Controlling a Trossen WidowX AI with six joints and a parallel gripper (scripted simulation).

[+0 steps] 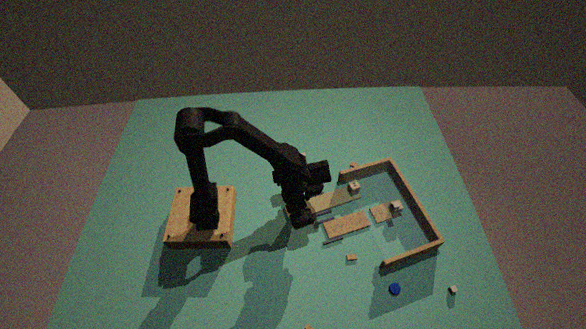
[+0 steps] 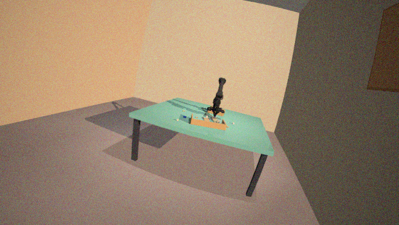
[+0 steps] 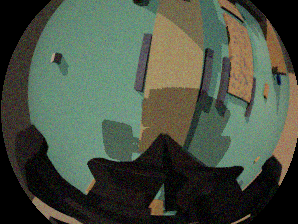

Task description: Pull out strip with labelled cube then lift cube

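Right now my gripper tip is 9 cm short of the strip and 2 cm to the right of it. Also, from my gripper tip: blue disc (28 cm to the right, 24 cm ahead).
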